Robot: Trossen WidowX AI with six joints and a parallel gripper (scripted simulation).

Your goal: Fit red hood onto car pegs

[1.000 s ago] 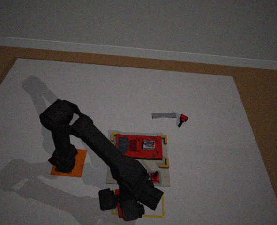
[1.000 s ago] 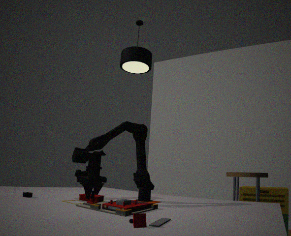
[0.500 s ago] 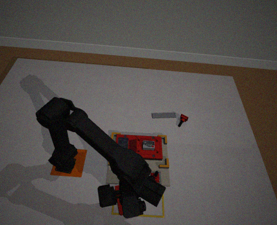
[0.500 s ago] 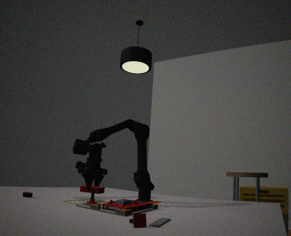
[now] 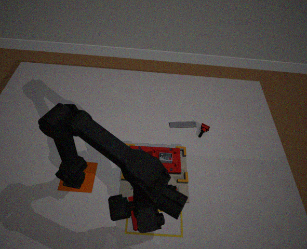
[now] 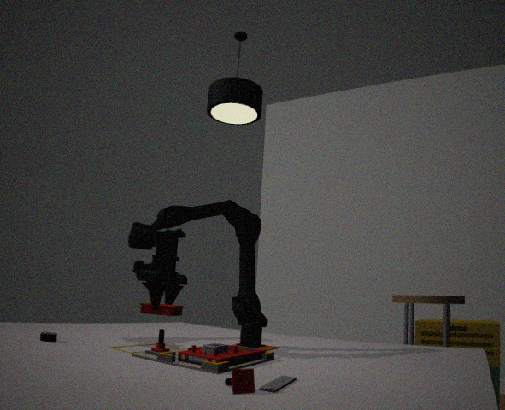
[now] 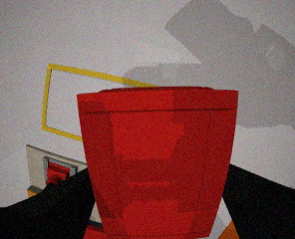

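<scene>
The jig plate is 20 cm to the left of my gripper tip, 9 cm below it and 2 cm ahead of it. From my gripper tip the other things lie so: red hood 1 cm above.
</scene>
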